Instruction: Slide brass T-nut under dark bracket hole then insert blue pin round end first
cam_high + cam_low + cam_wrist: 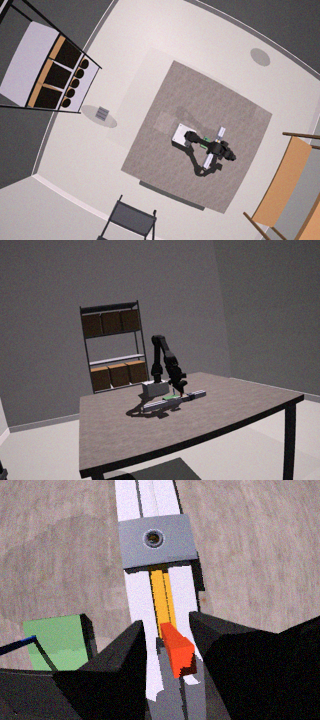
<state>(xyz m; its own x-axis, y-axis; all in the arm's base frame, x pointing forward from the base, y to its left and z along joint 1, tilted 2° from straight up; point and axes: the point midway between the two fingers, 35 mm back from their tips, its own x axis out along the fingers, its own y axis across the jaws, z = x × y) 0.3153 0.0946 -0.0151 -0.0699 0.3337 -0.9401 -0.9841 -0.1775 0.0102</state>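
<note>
My gripper tip is now 130 mm past the blue pin, 30 mm to the left of it and 30 mm above it. Round my gripper tip: green tray 110 mm behind, 40 mm to the right, 50 mm below.
</note>
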